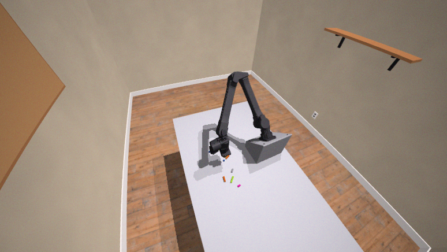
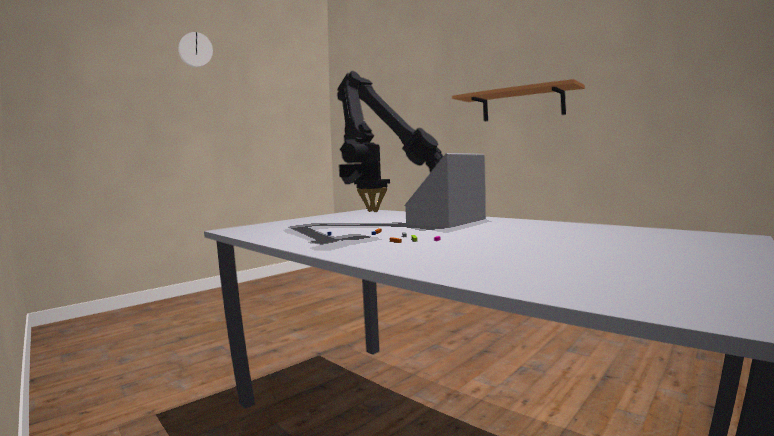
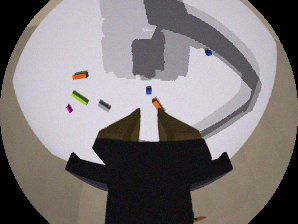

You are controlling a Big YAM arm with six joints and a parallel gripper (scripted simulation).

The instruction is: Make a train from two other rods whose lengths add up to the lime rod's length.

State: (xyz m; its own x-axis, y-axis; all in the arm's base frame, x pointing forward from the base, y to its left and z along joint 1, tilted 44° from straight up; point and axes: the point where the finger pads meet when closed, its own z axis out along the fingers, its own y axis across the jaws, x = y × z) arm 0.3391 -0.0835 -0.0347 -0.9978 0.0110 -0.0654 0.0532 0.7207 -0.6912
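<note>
Now: hand 10 cm to the right of the grey rod, 7 cm above it and 3 cm past it. Round my hand: magenta rod 23 cm to the left, 7 cm below, 3 cm behind; lime rod 17 cm to the left, 7 cm below.
</note>
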